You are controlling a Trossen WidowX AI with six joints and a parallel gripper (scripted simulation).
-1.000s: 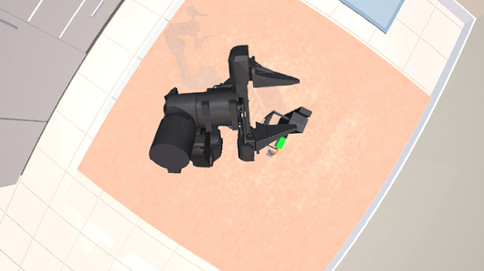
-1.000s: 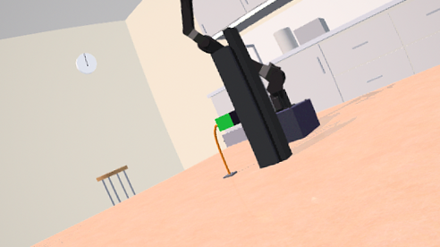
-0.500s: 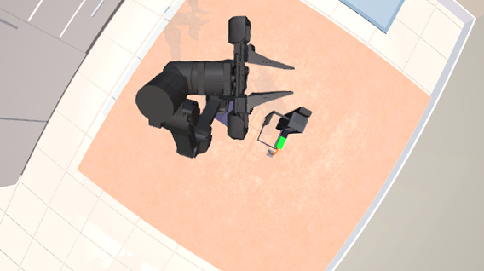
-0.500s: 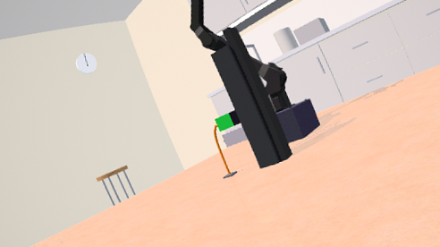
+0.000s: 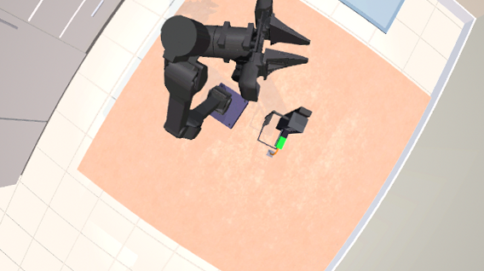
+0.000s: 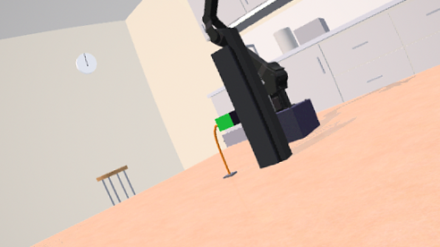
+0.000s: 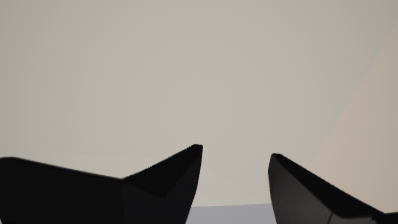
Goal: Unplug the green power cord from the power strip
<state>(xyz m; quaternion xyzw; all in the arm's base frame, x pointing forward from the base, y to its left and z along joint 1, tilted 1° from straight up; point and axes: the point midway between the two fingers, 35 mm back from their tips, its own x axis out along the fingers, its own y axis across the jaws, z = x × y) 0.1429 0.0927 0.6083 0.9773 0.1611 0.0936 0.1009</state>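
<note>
The green plug is 110 mm ahead of my gripper tip, 110 mm to the right of it and 570 mm below it. Round my gripper tip: black power strip 110 mm ahead, 40 mm to the right, 560 mm below.
</note>
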